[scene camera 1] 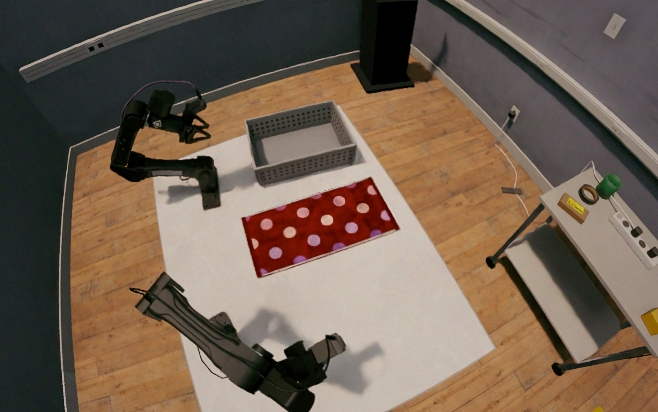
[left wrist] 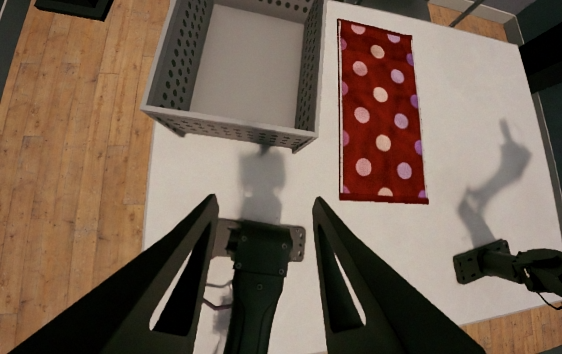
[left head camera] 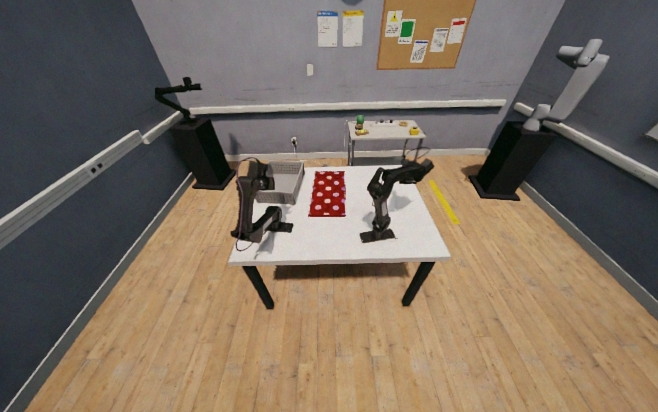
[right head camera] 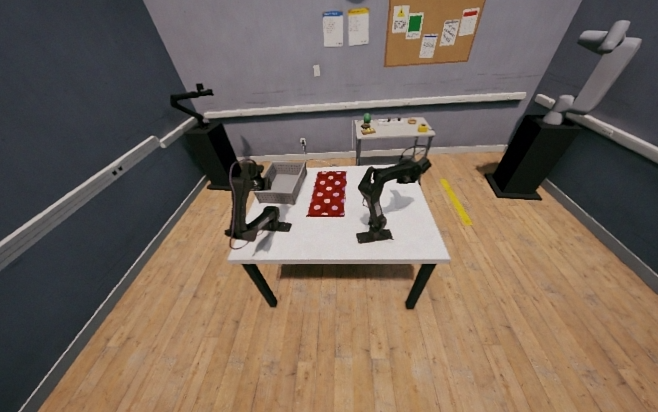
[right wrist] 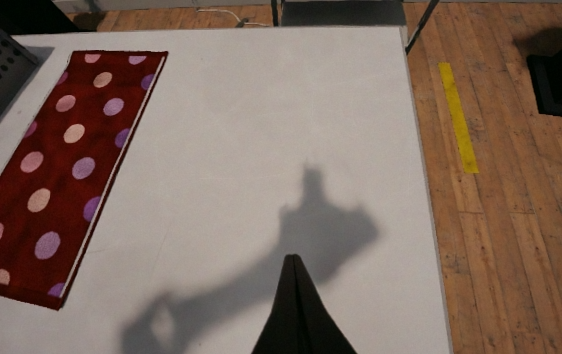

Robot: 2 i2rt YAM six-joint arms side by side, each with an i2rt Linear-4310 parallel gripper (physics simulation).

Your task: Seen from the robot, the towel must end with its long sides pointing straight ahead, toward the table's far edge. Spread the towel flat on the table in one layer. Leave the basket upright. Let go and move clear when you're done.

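Observation:
The red towel with pink, cream and purple dots (left head camera: pixel 328 195) (right head camera: pixel 327 195) (scene camera 1: pixel 320 227) (left wrist: pixel 370 130) (right wrist: pixel 95 135) lies flat and looks like one layer. Its long sides point toward the table's far edge, and no fold shows. The grey basket (left head camera: pixel 276 198) (right head camera: pixel 275 197) (scene camera 1: pixel 307 165) (left wrist: pixel 225 129) (right wrist: pixel 12 62) stands upright and empty to the left of the towel in the head views, apart from it. My left gripper (left wrist: pixel 266 201) (scene camera 1: pixel 207 129) is open and empty, raised above the table's left side. My right gripper (right wrist: pixel 291 262) is shut and empty, raised right of the towel. Neither touches the towel.
The white table (left head camera: pixel 330 245) (scene camera 1: pixel 430 310) carries both arm bases. Behind it, a small cart (left head camera: pixel 385 131) (right head camera: pixel 392 131) holds a green item and small objects. Black pedestals (left head camera: pixel 200 155) (left head camera: pixel 510 160) stand on either side. Arm shadows fall on the table top.

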